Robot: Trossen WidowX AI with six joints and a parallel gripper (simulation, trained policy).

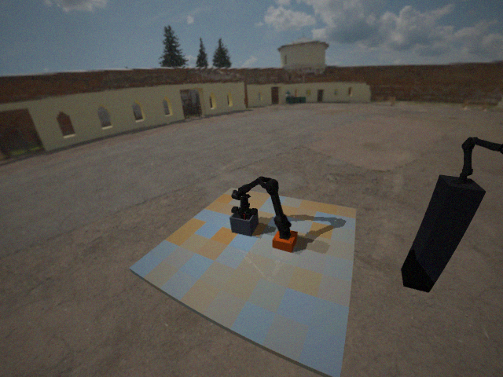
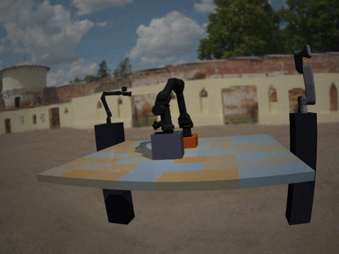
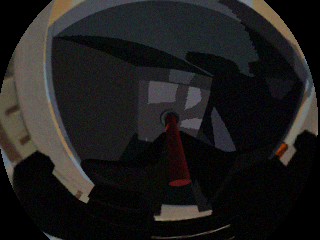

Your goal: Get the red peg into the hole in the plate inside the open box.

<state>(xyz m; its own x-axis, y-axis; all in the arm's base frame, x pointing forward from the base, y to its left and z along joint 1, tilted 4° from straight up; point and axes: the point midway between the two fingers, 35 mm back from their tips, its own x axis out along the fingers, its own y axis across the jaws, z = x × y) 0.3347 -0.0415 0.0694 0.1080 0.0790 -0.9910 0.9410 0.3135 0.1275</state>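
Right now my gripper tip is 20 mm below the red peg. The rest, counted from my gripper tip: grey plate: 40 mm below, 10 mm to the right.
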